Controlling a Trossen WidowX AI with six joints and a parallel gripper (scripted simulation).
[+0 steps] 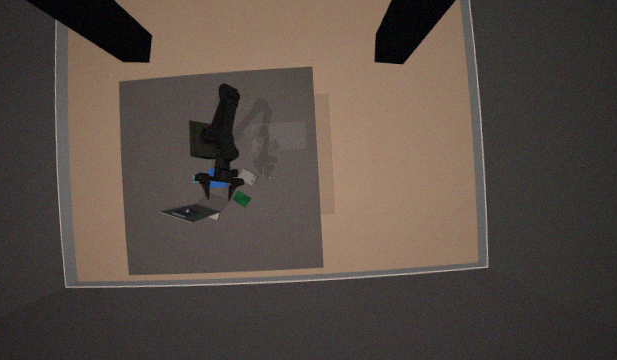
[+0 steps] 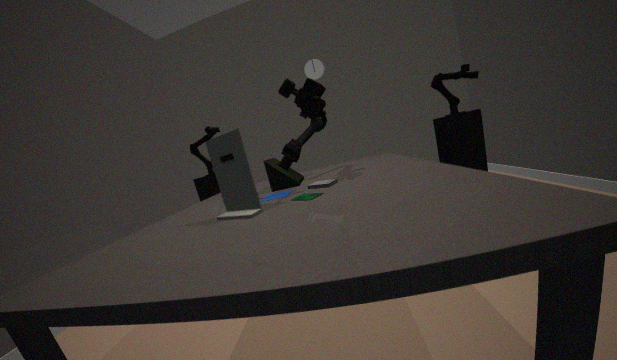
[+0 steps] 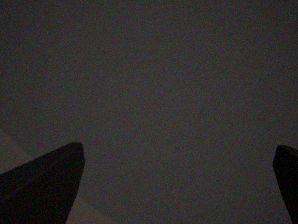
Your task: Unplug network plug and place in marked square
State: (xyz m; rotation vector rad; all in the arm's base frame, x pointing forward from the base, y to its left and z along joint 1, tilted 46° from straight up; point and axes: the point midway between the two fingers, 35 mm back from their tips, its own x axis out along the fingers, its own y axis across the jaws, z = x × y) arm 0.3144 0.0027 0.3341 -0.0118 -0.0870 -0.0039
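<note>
The purple plug lies 100 mm ahead of my gripper tip, 260 mm to the right of it and 170 mm below it. The rest, counted from my gripper tip: grey panel (120 mm ahead, 260 mm to the right, 250 mm below).
</note>
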